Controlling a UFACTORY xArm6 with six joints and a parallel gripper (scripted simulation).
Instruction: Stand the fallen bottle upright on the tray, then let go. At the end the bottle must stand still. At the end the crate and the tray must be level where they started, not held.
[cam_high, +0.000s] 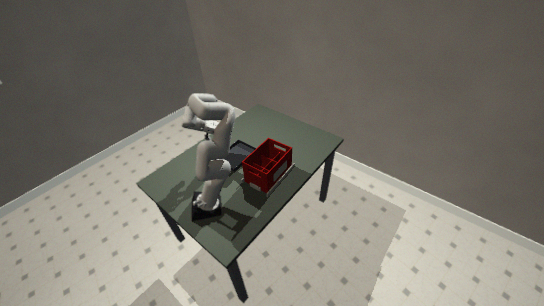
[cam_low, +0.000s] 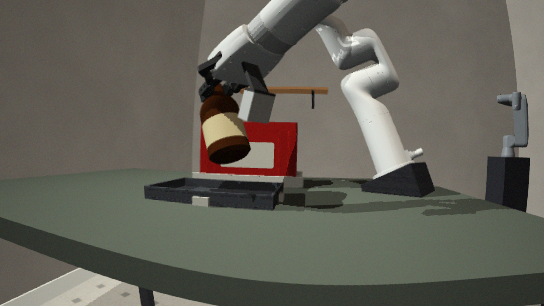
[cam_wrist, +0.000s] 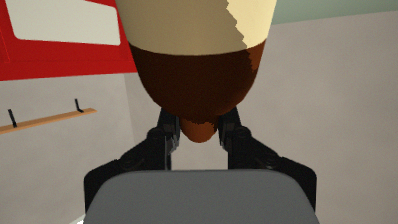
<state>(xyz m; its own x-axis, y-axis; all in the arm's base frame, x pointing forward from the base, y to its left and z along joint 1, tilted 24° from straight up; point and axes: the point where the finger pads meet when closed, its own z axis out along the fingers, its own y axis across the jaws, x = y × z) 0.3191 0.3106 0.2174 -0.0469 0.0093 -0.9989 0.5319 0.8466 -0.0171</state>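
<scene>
Now: hand 20 mm past the brown bottle, 10 mm to the right of it and 50 mm above it. Round my hand: dark tray 10 mm ahead, 50 mm to the right, 190 mm below; then crate 20 mm ahead, 350 mm to the right, 120 mm below.
</scene>
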